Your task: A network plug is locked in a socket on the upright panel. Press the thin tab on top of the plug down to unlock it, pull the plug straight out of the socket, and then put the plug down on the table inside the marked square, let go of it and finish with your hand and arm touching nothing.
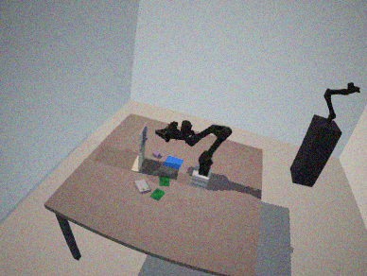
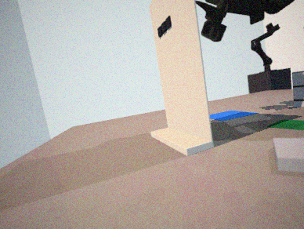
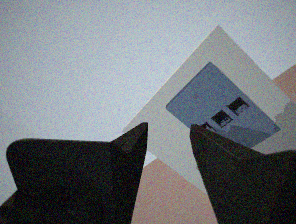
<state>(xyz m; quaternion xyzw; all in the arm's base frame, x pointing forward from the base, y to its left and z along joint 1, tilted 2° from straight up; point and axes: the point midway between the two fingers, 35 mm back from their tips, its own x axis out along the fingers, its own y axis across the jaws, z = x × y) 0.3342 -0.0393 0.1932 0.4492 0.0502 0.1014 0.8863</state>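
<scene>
My gripper tip is now 7 cm short of the network plug, 1 cm to the right of it and 6 cm above it. Also, from my gripper tip: blue marked square (13 cm behind, 12 cm to the right, 30 cm below); cream panel (9 cm ahead, 16 cm below); grey cube (1 cm ahead, 14 cm to the right, 29 cm below).
</scene>
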